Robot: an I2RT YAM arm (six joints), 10 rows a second.
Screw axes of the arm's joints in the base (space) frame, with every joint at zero. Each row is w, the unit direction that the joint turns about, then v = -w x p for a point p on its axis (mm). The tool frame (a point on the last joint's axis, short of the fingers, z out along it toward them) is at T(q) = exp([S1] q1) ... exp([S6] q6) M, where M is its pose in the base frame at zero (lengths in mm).
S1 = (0, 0, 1, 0, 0, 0)
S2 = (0, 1, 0, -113.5, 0, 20)
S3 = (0, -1, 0, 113.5, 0, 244)
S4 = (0, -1, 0, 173.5, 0, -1)
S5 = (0, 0, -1, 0, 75, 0)
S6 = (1, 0, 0, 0, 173.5, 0)
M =
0 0 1 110.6
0 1 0 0
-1 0 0 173.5
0 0 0 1
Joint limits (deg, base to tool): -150..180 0..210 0..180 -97..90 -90..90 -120..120
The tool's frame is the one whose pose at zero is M.
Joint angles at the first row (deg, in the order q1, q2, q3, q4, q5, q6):
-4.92, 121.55, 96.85, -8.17, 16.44, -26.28
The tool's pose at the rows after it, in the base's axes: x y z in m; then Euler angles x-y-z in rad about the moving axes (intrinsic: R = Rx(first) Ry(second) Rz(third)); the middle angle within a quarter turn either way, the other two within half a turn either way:
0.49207 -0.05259 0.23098 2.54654 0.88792 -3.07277
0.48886 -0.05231 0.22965 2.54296 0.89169 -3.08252
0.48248 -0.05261 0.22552 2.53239 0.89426 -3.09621
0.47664 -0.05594 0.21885 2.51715 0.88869 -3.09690
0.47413 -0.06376 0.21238 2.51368 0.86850 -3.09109
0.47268 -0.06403 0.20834 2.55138 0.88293 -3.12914
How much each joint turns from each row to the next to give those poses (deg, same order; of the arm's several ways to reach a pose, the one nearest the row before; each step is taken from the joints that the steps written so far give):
0.00, -0.34, -0.69, 0.17, 0.17, -0.35
0.00, -0.71, -1.50, 1.05, 0.00, -0.79
-0.09, -1.23, -2.98, 2.11, 0.18, -1.40
-0.44, -0.79, -2.82, 2.11, 0.26, -0.97
-0.96, 0.17, -0.97, 0.36, -0.08, -0.09
-0.18, -0.09, -1.05, 0.96, -1.76, -0.62

